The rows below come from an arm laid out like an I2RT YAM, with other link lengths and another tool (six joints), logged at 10 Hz.
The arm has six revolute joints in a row. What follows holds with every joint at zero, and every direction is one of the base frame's. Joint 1 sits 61.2 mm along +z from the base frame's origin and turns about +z. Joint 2 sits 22.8 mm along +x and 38.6 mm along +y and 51.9 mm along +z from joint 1 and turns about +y. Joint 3 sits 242.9 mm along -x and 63.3 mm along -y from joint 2 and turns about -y. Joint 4 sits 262.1 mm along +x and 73.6 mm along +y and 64.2 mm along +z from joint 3 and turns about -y. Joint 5 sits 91.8 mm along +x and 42 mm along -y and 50.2 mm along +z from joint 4 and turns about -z. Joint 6 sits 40.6 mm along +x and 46.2 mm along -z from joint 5 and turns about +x. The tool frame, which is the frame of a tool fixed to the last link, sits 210 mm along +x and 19 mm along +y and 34 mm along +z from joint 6; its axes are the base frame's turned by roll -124.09, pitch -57.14 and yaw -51.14 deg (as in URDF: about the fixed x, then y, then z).
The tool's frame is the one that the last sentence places.
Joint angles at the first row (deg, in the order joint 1, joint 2, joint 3, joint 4, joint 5, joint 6):
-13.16 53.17 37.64 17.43 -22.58 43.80
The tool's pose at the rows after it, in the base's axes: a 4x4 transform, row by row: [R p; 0 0 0 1], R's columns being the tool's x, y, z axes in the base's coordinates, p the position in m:
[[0.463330, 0.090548, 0.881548, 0.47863], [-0.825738, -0.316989, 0.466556, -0.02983], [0.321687, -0.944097, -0.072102, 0.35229], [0, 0, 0, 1]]
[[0.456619, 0.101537, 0.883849, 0.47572], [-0.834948, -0.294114, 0.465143, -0.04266], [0.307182, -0.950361, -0.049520, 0.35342], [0, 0, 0, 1]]
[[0.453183, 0.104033, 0.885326, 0.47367], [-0.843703, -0.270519, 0.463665, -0.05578], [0.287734, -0.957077, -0.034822, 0.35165], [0, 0, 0, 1]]
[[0.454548, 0.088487, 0.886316, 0.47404], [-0.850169, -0.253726, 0.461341, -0.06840], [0.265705, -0.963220, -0.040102, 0.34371], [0, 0, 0, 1]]
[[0.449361, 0.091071, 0.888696, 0.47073], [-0.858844, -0.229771, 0.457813, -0.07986], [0.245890, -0.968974, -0.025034, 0.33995], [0, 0, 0, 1]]
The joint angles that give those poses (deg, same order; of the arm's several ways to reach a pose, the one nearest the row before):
-15.99 53.28 37.02 18.90 -25.04 45.31
-18.63 53.60 36.22 21.13 -27.40 47.19
-21.28 54.23 35.62 22.92 -29.78 49.00
-23.69 55.35 35.43 23.48 -31.96 49.89
-25.92 55.79 34.31 25.63 -33.80 51.71

